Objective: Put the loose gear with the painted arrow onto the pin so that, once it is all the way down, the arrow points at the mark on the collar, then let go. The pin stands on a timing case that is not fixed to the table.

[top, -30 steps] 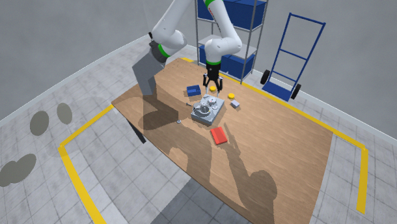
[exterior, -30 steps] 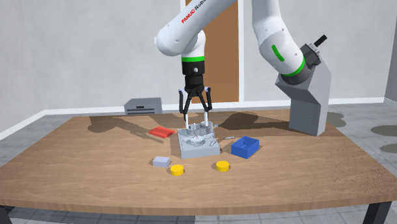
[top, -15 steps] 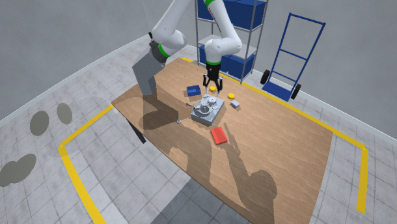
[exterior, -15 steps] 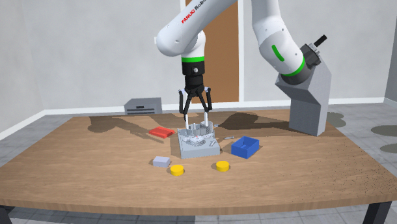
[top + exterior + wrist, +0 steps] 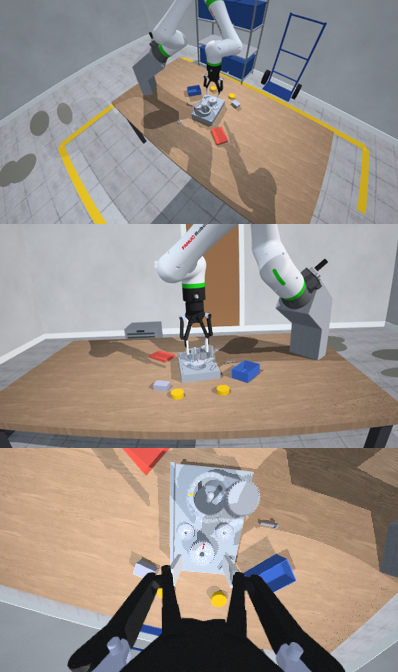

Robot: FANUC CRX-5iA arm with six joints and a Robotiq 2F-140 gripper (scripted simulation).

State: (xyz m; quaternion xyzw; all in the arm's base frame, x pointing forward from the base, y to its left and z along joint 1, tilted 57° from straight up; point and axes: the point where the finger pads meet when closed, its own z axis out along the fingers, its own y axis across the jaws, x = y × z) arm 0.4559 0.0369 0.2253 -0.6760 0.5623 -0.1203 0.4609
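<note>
My gripper is now 9 cm above the gear. The rest, counted from my hand: blue bin 21 cm behind, 2 cm to the right, 12 cm below; then bolt 13 cm behind, 14 cm to the right, 13 cm below; then grey block 12 cm ahead, 15 cm to the left, 12 cm below.
</note>
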